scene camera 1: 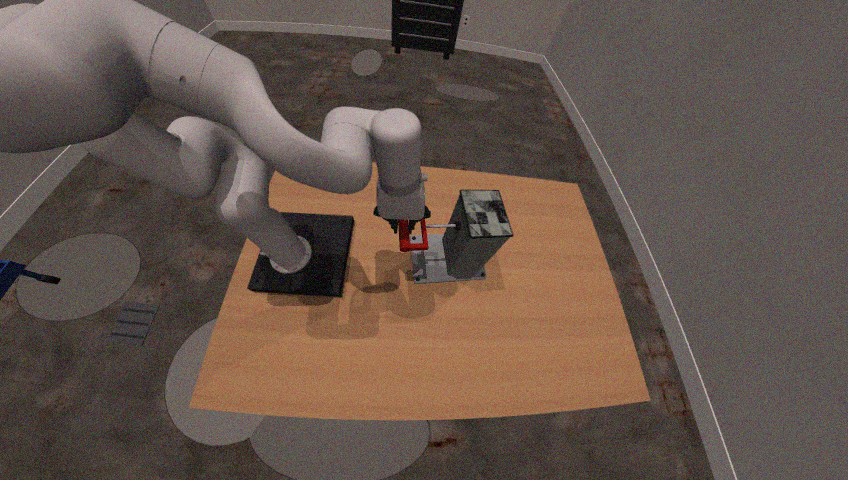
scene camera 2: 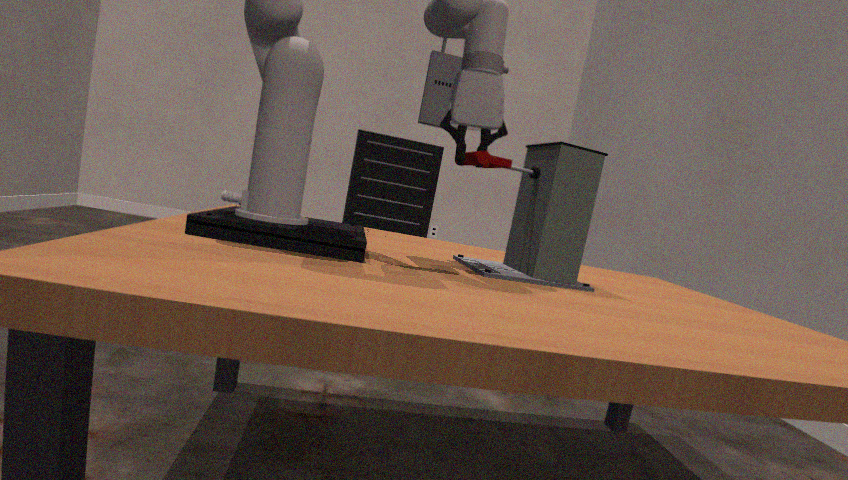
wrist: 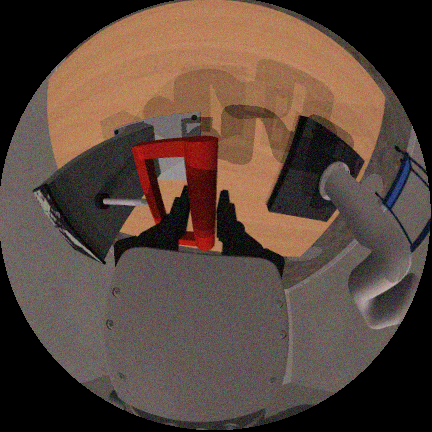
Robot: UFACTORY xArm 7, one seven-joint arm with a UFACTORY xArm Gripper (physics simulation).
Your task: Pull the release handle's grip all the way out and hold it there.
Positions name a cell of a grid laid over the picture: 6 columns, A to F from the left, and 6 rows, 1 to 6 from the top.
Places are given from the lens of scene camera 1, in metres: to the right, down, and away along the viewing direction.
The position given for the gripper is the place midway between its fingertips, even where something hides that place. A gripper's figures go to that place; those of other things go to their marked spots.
gripper (scene camera 1: C3): -0.05, -0.03, 0.59
grey base plate (scene camera 1: D4): 0.02, 0.09, 0.75
